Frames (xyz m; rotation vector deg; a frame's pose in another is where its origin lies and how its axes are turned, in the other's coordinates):
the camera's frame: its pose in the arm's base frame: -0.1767 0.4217 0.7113 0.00 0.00 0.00
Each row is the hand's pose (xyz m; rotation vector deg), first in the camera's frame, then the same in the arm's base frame.
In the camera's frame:
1: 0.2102 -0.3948 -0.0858 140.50 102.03 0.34
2: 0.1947 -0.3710 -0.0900 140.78 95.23 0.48
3: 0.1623 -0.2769 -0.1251 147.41 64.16 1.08
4: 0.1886 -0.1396 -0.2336 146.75 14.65 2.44
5: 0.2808 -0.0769 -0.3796 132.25 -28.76 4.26
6: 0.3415 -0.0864 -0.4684 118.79 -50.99 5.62
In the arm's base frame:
1: 0.0335 0.0269 0.6255 140.50 102.03 0.34
2: 0.0180 0.0507 0.6213 140.78 95.23 0.48
3: -0.0144 0.1448 0.5862 147.41 64.16 1.08
4: 0.0119 0.2821 0.4777 146.75 14.65 2.44
5: 0.1041 0.3448 0.3317 132.25 -28.76 4.26
6: 0.1648 0.3353 0.2429 118.79 -50.99 5.62

